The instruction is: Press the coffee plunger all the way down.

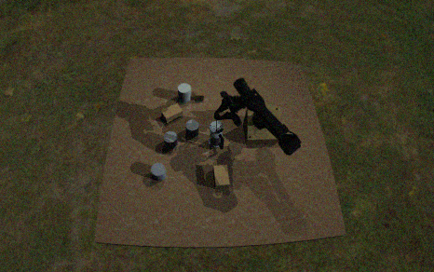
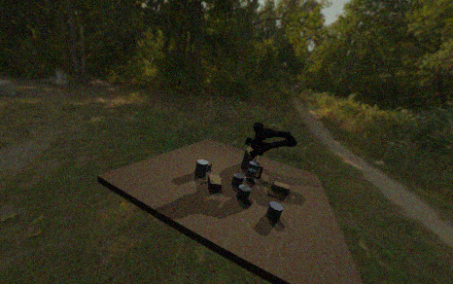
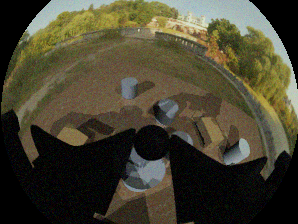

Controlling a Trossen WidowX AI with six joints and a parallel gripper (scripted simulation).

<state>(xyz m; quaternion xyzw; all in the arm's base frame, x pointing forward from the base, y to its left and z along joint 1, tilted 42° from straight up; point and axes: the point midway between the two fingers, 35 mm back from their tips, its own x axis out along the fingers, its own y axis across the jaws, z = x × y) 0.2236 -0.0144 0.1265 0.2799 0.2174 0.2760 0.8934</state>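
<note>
Right now the coffee press is 12 cm below my gripper tip, 2 cm behind it and 1 cm to the left of it.
</note>
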